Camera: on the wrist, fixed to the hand. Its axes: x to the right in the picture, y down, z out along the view.
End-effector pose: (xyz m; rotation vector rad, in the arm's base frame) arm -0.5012 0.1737 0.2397 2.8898 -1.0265 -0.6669
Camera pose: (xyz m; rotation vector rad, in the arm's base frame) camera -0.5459 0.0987 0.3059 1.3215 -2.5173 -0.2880
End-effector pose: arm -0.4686 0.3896 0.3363 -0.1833 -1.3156 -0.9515
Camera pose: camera -0.3647 0.4226 0.3471 -0.9016 -0.7389 0.3575
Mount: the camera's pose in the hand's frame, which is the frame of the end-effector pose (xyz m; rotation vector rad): -0.0117 0.0952 -0.0529 0.0510 0.1108 1.5053
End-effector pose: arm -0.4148 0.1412 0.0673 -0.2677 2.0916 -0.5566
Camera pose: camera -0.4503 0.2440 0.0546 1.2947 1.7590 0.3107
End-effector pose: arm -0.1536 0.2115 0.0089 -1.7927 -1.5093 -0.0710
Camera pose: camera -0.0531 0.1718 -0.0090 -2.3547 0.1769 0.5784
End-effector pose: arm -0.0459 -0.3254 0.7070 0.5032 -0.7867 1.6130
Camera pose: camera -0.1310 -0.3004 0.6428 0.2925 1.0762 -2.8762
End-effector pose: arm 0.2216 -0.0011 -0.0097 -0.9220 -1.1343 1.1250
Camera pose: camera 0.2541 0.0072 -0.1140 -1.8339 -0.1245 2.1876
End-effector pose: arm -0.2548 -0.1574 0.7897 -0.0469 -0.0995 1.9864
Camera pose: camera -0.3326 -0.2039 0.7281 0.2058 -0.0844 -2.7855
